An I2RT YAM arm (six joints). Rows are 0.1 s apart.
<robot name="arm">
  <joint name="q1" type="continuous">
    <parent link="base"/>
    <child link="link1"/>
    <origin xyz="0 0 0.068" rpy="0 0 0"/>
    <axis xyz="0 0 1"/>
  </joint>
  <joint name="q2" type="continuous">
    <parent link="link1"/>
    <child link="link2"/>
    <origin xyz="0.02 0.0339 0.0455" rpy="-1.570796 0 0"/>
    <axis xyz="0 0 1"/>
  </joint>
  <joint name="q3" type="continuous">
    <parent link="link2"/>
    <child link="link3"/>
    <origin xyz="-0.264 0 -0.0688" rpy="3.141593 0 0"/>
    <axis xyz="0 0 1"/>
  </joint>
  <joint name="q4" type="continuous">
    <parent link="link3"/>
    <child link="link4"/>
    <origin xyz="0.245 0.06 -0.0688" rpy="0 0 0"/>
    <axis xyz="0 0 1"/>
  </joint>
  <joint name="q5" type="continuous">
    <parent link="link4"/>
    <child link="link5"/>
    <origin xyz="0.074 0.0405 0.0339" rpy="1.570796 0 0"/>
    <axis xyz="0 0 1"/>
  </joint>
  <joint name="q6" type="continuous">
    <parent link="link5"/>
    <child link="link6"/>
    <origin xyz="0.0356 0 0.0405" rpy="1.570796 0 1.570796"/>
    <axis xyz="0 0 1"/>
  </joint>
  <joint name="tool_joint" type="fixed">
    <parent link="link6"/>
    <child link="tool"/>
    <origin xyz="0 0 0" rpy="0 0 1.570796"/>
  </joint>
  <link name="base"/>
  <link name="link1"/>
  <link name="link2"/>
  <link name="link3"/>
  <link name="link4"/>
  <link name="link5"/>
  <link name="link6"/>
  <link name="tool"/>
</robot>
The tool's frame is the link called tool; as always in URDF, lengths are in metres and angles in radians. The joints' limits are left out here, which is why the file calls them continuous.
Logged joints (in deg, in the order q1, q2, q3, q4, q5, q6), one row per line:
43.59 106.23 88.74 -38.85 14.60 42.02
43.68 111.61 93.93 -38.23 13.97 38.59
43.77 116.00 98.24 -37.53 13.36 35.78
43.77 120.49 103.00 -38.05 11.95 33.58
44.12 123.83 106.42 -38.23 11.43 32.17
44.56 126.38 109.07 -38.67 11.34 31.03
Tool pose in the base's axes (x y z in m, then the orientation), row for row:
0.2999 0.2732 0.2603 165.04 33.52 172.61
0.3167 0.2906 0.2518 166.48 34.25 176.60
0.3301 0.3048 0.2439 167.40 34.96 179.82
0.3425 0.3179 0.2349 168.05 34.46 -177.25
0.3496 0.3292 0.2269 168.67 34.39 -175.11
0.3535 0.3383 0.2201 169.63 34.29 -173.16
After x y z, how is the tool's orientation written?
As angles about the fixed x, y, z axes (roll, pitch, yaw), in degrees.
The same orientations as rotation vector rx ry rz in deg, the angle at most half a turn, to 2 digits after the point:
3.62 144.94 16.17
-0.99 144.75 15.82
-4.79 144.29 15.86
-8.19 144.89 16.26
-10.66 144.99 16.32
-12.76 145.11 15.87

